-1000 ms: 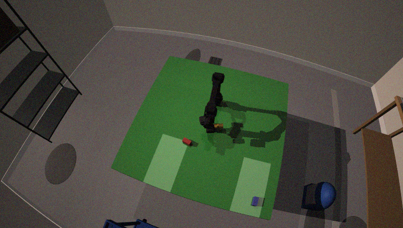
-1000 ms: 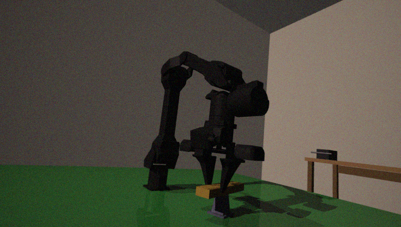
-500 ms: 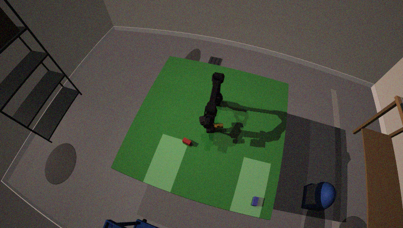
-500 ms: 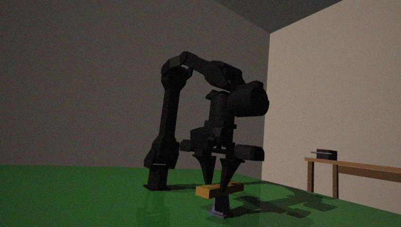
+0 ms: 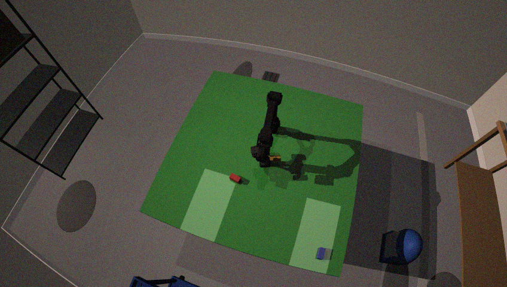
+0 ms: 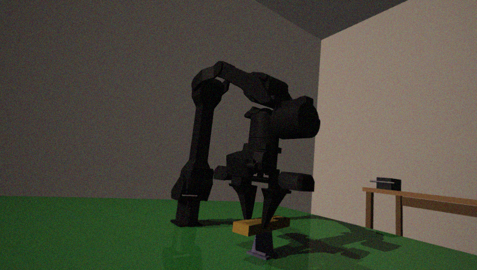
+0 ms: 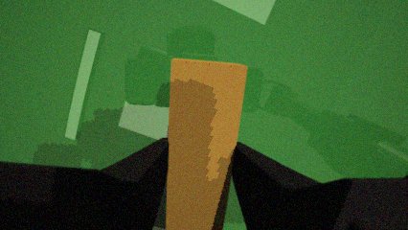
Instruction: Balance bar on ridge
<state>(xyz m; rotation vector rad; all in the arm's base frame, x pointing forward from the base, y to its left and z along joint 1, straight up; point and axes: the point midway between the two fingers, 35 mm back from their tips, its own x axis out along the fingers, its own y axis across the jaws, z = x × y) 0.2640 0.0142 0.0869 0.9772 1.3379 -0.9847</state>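
Right now my gripper tip is 10 mm past the orange bar and 30 mm to the right of it. Also, from my gripper tip: red block 170 mm ahead, 140 mm to the right, 40 mm below; purple block 480 mm ahead, 490 mm to the left, 40 mm below.
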